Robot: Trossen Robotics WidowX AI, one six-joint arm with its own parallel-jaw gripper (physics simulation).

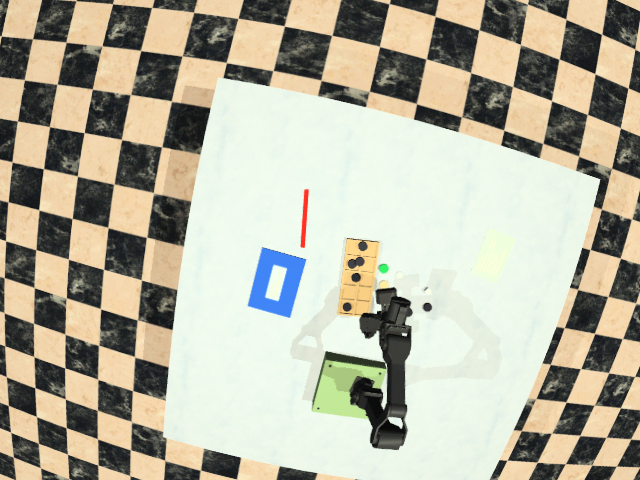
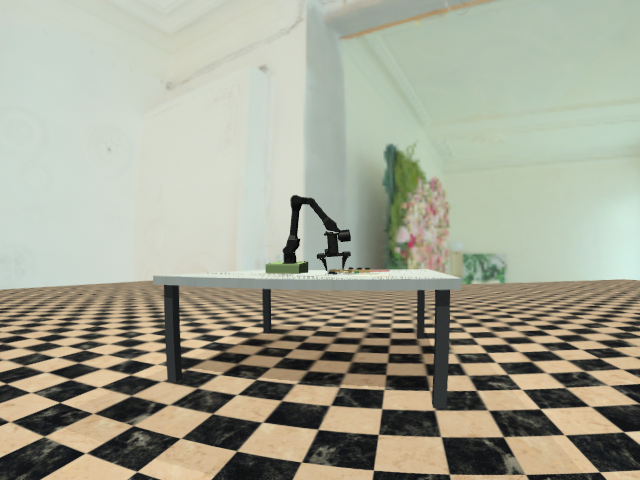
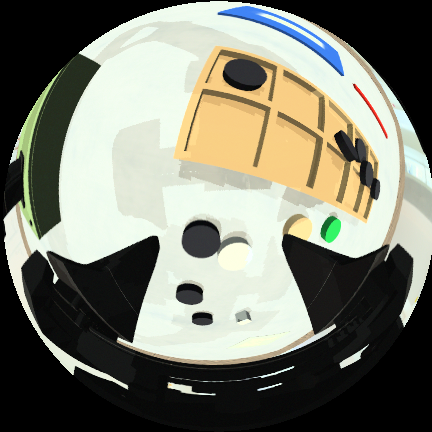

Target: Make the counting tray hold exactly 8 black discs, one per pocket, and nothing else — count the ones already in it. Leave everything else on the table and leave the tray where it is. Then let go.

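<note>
The tan counting tray (image 1: 364,293) (image 3: 227,122) has two rows of pockets. A black disc (image 1: 346,306) (image 3: 245,74) lies in the corner pocket nearest the arm's base. Several more black discs lie towards the far end, two of them (image 1: 352,263) (image 1: 359,261) touching or overlapping; their exact pockets are unclear. My gripper (image 2: 334,268) (image 3: 221,241) is open and empty, low beside the tray's near end. Loose on the table, a black disc (image 3: 201,239) lies ahead between the fingertips, touching or close to a cream disc (image 3: 234,254). Two more black discs (image 3: 189,293) (image 3: 202,318) lie beyond.
A yellow disc (image 1: 383,284) (image 3: 300,226) and a green disc (image 1: 383,268) (image 3: 331,229) lie beside the tray. A small grey block (image 3: 243,316) lies beyond. A blue frame (image 1: 259,281), a red bar (image 1: 304,218), a pale yellow pad (image 1: 493,255) and the green base (image 1: 330,392) stand around.
</note>
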